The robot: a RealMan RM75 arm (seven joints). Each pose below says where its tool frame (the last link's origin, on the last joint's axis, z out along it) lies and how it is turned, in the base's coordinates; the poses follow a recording.
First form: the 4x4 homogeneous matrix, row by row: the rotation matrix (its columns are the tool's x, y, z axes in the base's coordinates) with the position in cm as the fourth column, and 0 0 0 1 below. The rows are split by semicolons.
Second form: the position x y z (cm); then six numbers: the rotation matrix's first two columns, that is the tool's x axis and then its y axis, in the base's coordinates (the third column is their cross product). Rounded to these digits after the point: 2 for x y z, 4 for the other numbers.
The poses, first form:
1: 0.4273 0.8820 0.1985 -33.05; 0.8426 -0.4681 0.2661 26.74; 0.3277 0.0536 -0.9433 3.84; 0 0 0 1
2: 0.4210 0.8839 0.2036 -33.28; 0.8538 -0.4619 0.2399 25.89; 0.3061 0.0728 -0.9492 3.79; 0 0 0 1
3: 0.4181 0.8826 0.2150 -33.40; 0.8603 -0.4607 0.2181 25.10; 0.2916 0.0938 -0.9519 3.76; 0 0 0 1
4: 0.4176 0.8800 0.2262 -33.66; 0.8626 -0.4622 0.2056 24.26; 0.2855 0.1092 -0.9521 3.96; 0 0 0 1
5: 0.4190 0.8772 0.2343 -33.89; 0.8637 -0.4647 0.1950 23.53; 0.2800 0.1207 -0.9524 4.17; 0 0 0 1
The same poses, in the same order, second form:
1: -33.05 26.74 3.84 0.4273 0.8426 0.3277 0.8820 -0.4681 0.0536
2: -33.28 25.89 3.79 0.4210 0.8538 0.3061 0.8839 -0.4619 0.0728
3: -33.40 25.10 3.76 0.4181 0.8603 0.2916 0.8826 -0.4607 0.0938
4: -33.66 24.26 3.96 0.4176 0.8626 0.2855 0.8800 -0.4622 0.1092
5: -33.89 23.53 4.17 0.4190 0.8637 0.2800 0.8772 -0.4647 0.1207
